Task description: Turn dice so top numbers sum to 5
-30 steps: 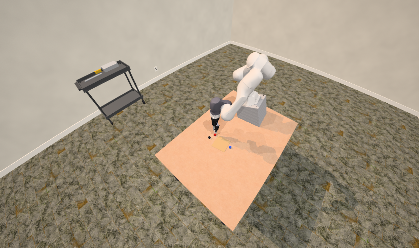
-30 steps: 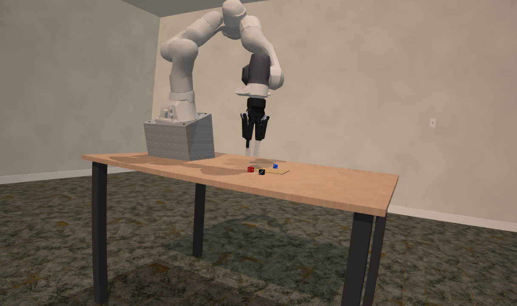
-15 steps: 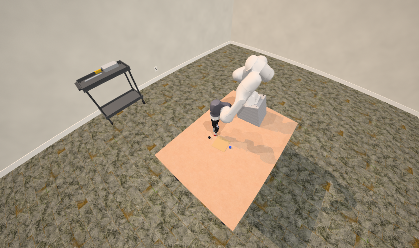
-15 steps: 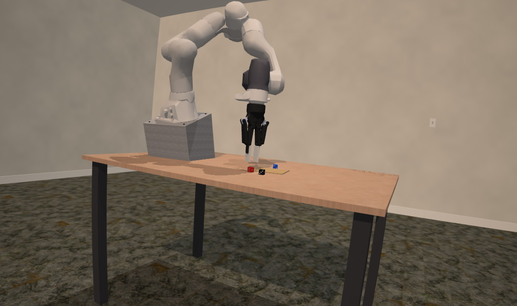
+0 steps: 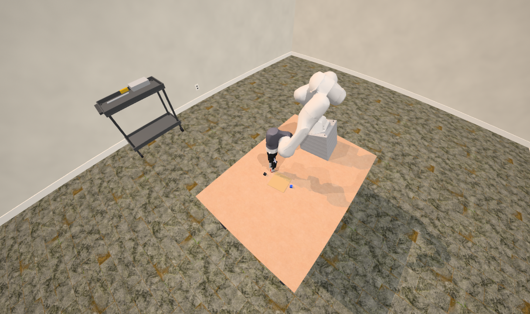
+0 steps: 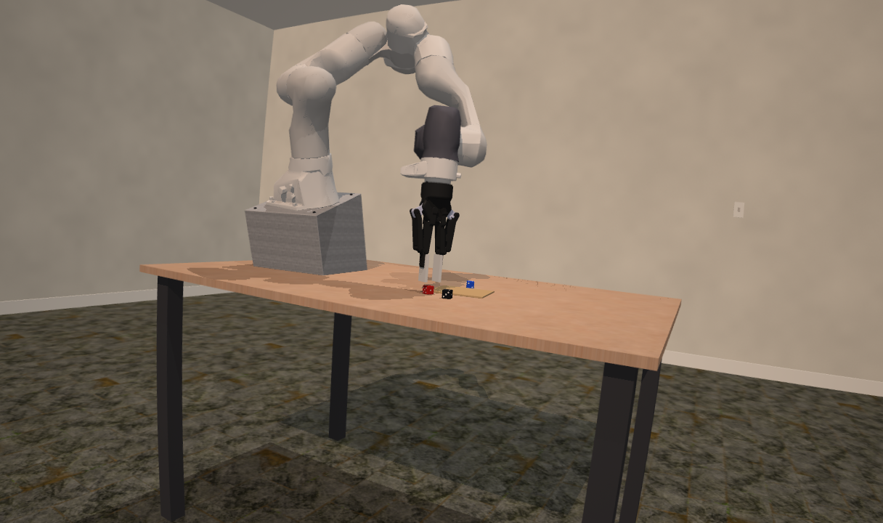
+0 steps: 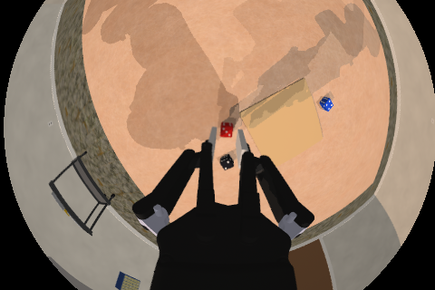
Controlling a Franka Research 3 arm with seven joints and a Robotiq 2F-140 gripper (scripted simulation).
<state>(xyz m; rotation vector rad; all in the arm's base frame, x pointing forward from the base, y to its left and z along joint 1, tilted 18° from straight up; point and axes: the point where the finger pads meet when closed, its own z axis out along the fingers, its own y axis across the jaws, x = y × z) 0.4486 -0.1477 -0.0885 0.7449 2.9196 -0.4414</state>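
Now: the red die 50 mm below my hand. Also, from my hand: blue die: 200 mm to the left, 50 mm below, 30 mm ahead; black die: 60 mm ahead, 50 mm below, 20 mm to the right; tan mat: 110 mm to the left, 60 mm below, 40 mm ahead.
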